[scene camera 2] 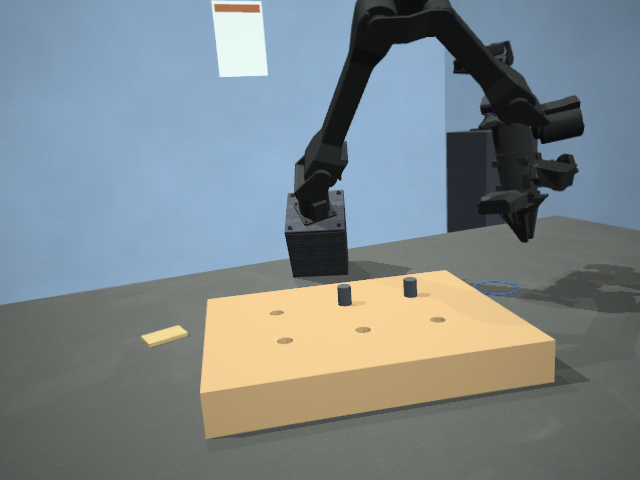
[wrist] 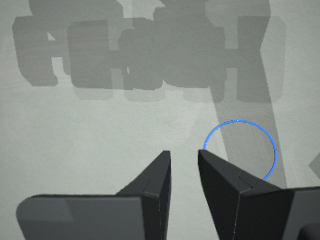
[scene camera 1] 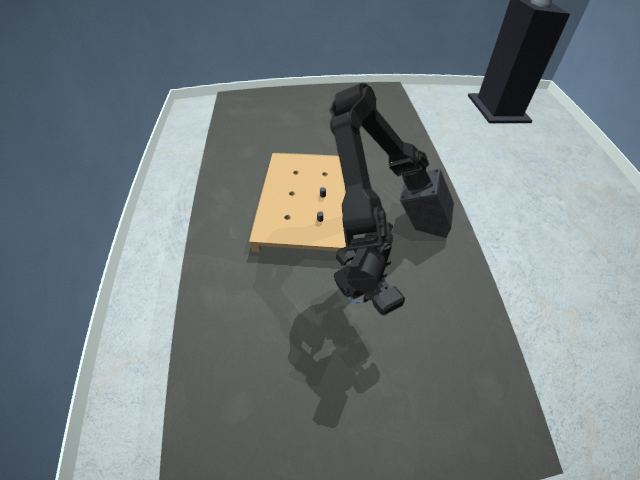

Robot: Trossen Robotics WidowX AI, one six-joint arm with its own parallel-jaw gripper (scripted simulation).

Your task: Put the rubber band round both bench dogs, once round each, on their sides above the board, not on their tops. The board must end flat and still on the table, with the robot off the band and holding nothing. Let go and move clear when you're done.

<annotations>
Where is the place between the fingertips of my gripper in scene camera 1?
363, 298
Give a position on a tan board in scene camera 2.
314, 360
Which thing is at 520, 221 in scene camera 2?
My gripper.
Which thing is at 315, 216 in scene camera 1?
A tan board.
</annotations>
